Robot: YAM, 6 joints.
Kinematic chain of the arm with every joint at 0, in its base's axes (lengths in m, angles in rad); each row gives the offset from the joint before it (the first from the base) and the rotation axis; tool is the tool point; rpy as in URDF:
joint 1: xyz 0 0 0.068 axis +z
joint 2: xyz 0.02 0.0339 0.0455 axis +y
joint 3: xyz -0.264 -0.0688 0 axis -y
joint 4: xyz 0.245 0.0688 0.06 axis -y
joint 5: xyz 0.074 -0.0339 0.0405 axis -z
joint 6: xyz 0.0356 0 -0.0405 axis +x
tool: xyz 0 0 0 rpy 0 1.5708 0
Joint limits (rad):
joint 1: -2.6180..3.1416
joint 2: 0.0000..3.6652
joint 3: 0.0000..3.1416
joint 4: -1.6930..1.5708
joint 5: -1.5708..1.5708
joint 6: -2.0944..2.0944
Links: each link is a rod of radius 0.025 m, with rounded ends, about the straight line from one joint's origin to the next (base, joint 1, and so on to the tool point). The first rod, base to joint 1, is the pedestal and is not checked.
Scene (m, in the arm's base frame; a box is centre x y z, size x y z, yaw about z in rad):
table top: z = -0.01
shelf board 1: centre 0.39 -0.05 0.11 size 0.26 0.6 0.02 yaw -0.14
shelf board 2: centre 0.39 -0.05 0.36 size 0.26 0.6 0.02 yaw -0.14
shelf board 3: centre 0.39 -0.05 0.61 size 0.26 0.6 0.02 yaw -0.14
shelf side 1: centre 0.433 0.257 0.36 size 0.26 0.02 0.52 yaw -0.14
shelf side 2: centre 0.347 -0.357 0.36 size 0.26 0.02 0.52 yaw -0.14
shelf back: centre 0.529 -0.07 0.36 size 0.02 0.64 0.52 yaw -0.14
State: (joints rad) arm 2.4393 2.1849 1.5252 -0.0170 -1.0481 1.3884
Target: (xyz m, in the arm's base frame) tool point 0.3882 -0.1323 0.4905
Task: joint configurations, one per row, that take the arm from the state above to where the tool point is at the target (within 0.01 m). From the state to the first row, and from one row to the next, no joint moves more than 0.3 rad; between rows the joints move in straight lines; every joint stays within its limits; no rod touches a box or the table.
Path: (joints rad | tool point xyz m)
1: 2.2505 2.0038 1.4848 0.0333 -0.7785 1.1786 | -0.3093 0.3429 0.2373
2: 2.0617 1.8227 1.4443 0.0836 -0.5089 0.9687 | -0.2209 0.3765 0.3039
3: 1.8728 1.6417 1.4039 0.1339 -0.2392 0.7589 | -0.1267 0.3784 0.3662
4: 1.6840 1.4606 1.3634 0.1842 0.0304 0.5491 | -0.0384 0.3477 0.4214
5: 1.4952 1.2795 1.3230 0.2345 0.3000 0.3392 | 0.0324 0.2886 0.4666
6: 1.2252 1.3549 1.4133 0.2169 0.1338 0.4891 | 0.1094 0.2898 0.4753
7: 0.9553 1.4303 1.5036 0.1994 -0.0324 0.6390 | 0.1887 0.2689 0.4822
8: 0.6853 1.5057 1.5939 0.1819 -0.1985 0.7889 | 0.2639 0.2248 0.4873
9: 0.4154 1.5811 1.6842 0.1643 -0.3647 0.9388 | 0.3276 0.1584 0.4907
10: 0.1454 1.6565 1.7745 0.1468 -0.5309 1.0886 | 0.3733 0.0729 0.4924
11: -0.1245 1.7319 1.8648 0.1293 -0.6971 1.2385 | 0.3948 -0.0264 0.4923
12: -0.3945 1.8073 1.9551 0.1117 -0.8633 1.3884 | 0.3882 -0.1323 0.4905

